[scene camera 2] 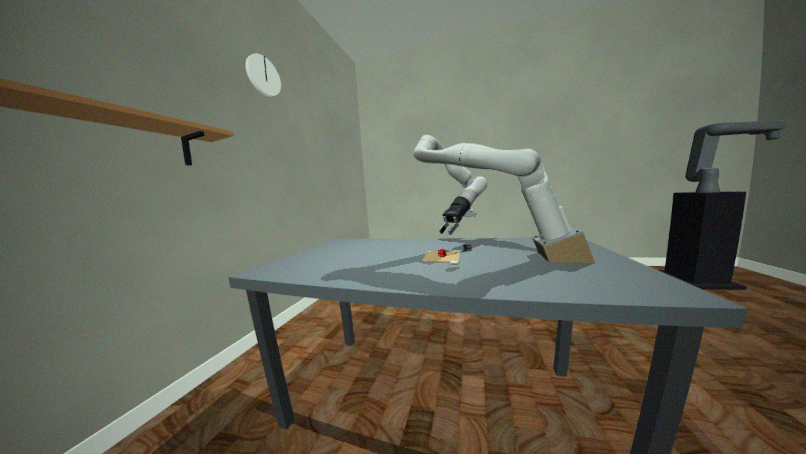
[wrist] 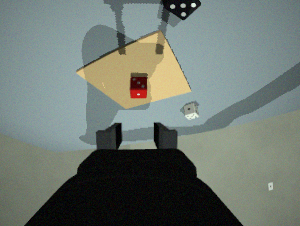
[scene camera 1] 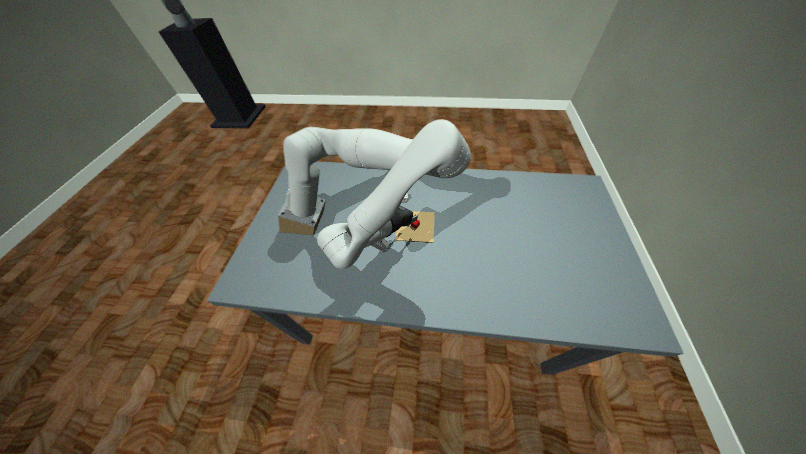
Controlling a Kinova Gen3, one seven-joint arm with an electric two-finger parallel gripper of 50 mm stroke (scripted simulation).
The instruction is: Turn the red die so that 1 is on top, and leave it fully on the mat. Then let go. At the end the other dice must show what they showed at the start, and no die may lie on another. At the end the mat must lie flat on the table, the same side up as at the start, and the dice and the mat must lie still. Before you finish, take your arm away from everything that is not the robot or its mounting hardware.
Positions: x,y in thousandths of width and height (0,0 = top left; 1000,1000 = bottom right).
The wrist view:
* my gripper: 458,582
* tan mat: 505,250
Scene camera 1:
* tan mat: 528,512
